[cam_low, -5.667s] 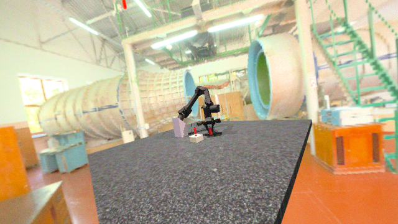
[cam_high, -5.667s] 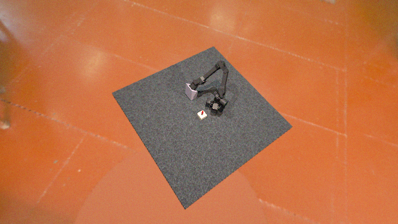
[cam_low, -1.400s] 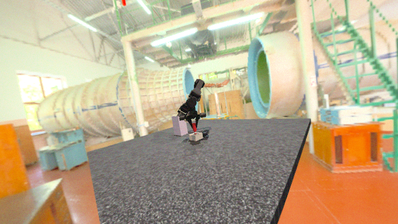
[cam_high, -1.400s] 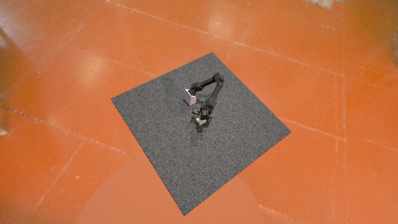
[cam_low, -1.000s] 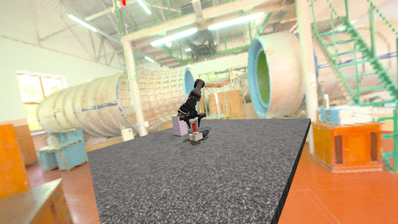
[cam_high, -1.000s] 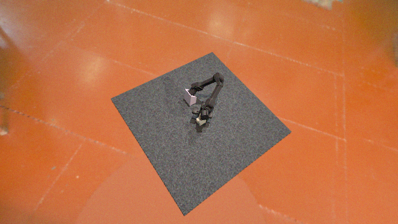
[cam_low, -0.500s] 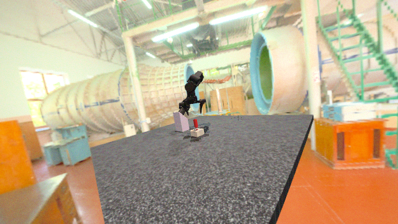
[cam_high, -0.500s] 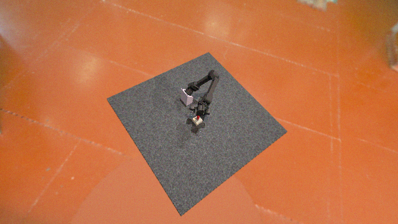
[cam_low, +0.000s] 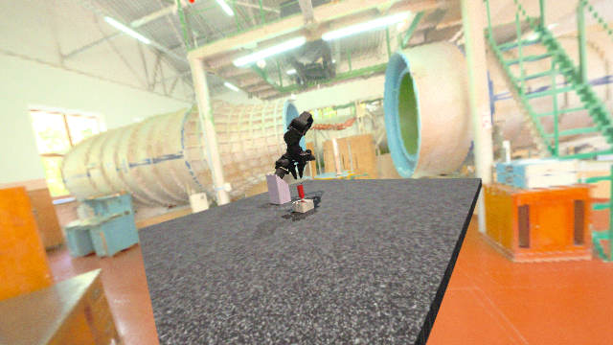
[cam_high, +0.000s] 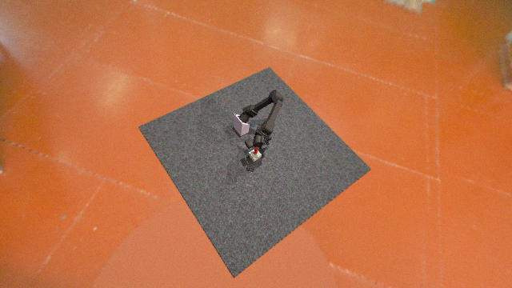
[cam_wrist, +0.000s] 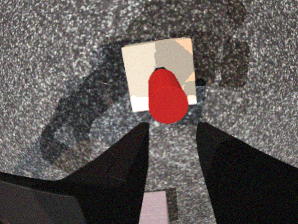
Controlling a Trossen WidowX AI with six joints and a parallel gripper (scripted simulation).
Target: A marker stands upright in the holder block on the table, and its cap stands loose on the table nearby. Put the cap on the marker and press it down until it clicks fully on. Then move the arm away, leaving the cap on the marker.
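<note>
Now: gripper tip 60 mm above the red cap. From my gripper tip the other things lie so: holder block: 130 mm below.
</note>
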